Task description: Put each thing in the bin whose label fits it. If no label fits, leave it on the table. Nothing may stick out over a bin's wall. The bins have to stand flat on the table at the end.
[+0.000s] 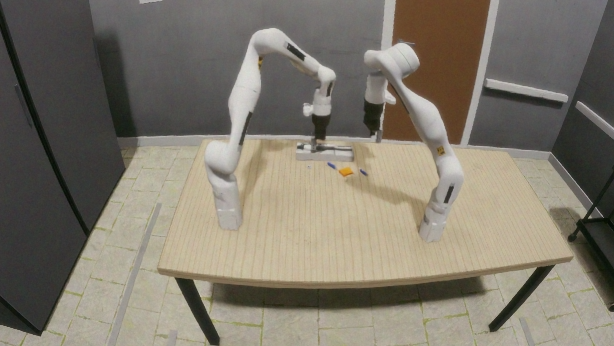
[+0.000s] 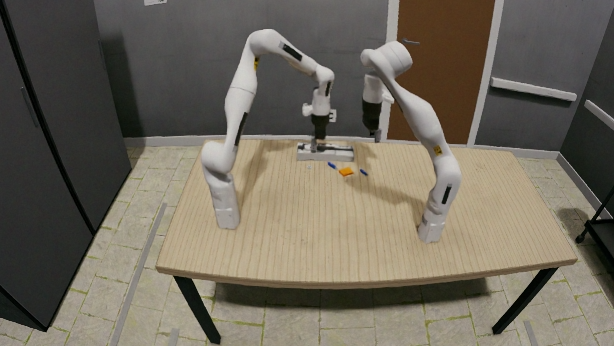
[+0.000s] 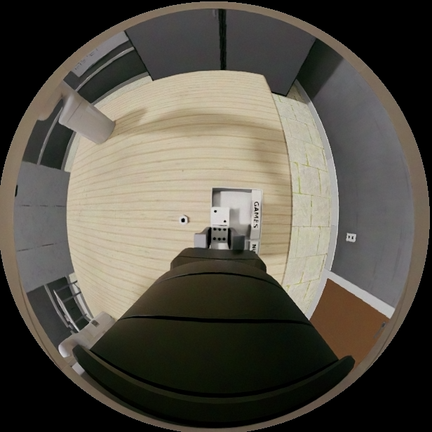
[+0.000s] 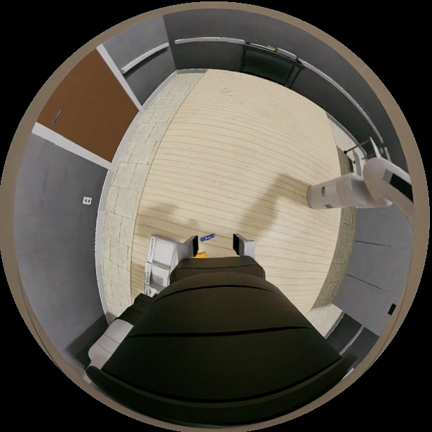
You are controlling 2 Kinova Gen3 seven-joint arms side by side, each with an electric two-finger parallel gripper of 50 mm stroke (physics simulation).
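Frame: origin at the left arm's base, x back, y right, z up, level; millimetres.
Seen in the pictures: left gripper, fingertip midpoint: (image 1: 313, 147) (image 2: 313, 147); right gripper, fingertip midpoint: (image 1: 375, 139) (image 2: 374, 139); left arm's base, link origin: (image 1: 230, 220) (image 2: 228, 220); right arm's base, link origin: (image 1: 429, 232) (image 2: 428, 233).
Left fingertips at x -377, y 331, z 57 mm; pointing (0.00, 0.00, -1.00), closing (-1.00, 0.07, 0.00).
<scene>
Offsets run from my left fingertips to a thing's middle. Level surfaces: height alone.
A bin block with three compartments @(dx -23, dy +55, dz -37 mm) (image 1: 325, 157) (image 2: 325, 157) (image 3: 256, 235) (image 4: 152, 250) stands at the table's back. My left gripper (image 1: 314, 144) (image 2: 314, 144) (image 3: 219, 234) is shut on a white domino with black dots (image 3: 220, 216), at the GAMES compartment; the domino's exact height is unclear. A white nut @(dx +68, dy -20, dz -53 mm) (image 1: 309, 167) (image 2: 309, 167) (image 3: 183, 220) lies in front. Two blue cylinders, one @(dx +62, dy +78, dz -50 mm) (image 1: 331, 165) (image 2: 331, 165) near the bins and one @(dx +110, dy +208, dz -52 mm) (image 1: 363, 172) (image 2: 363, 172) (image 4: 207, 237) farther right, lie beside an orange piece @(dx +103, dy +132, dz -52 mm) (image 1: 346, 172) (image 2: 346, 172) (image 4: 201, 255). My right gripper (image 1: 376, 136) (image 2: 375, 135) (image 4: 215, 241) is open and empty above the table.
The right gripper hangs to the right of the bins, near the table's back edge. The left arm reaches over the bins' left end. The wooden table @(dz -57 mm) (image 1: 320, 235) (image 2: 320, 235) carries both arm bases. A wall stands behind the table.
</scene>
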